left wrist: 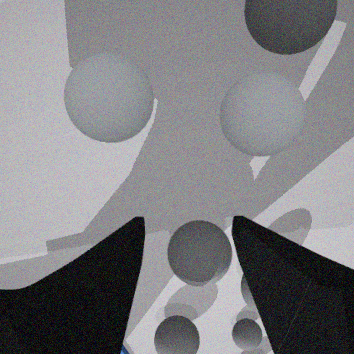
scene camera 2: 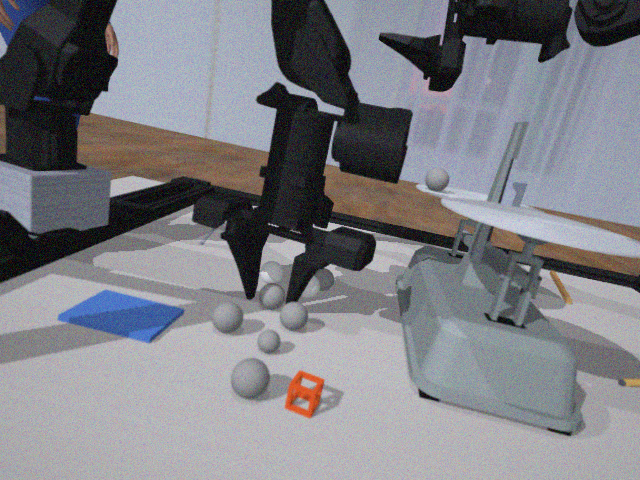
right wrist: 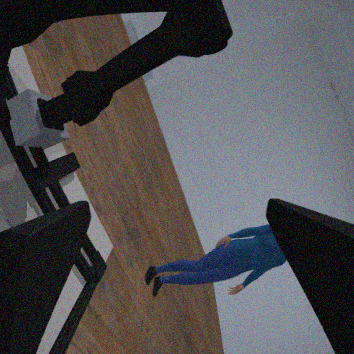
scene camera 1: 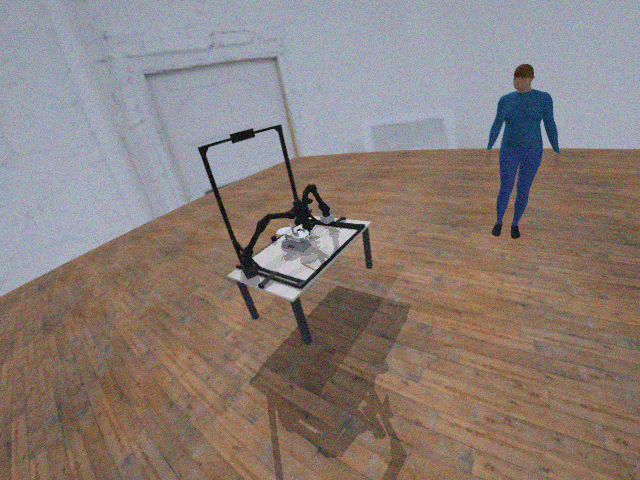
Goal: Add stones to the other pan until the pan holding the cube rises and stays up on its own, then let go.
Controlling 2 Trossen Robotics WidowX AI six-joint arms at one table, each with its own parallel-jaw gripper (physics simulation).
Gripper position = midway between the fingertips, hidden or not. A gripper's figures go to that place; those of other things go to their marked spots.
My left gripper (scene camera 2: 269, 305) is 48 cm from the lens. An orange wire-frame cube (scene camera 2: 313, 396): 33 cm from the lens. A grey balance scale (scene camera 2: 472, 337) is 38 cm from the lens. A blue flat pad (scene camera 2: 112, 312): 44 cm from the lens. The marked spots on the grey balance scale and the blue flat pad are 31 cm apart.
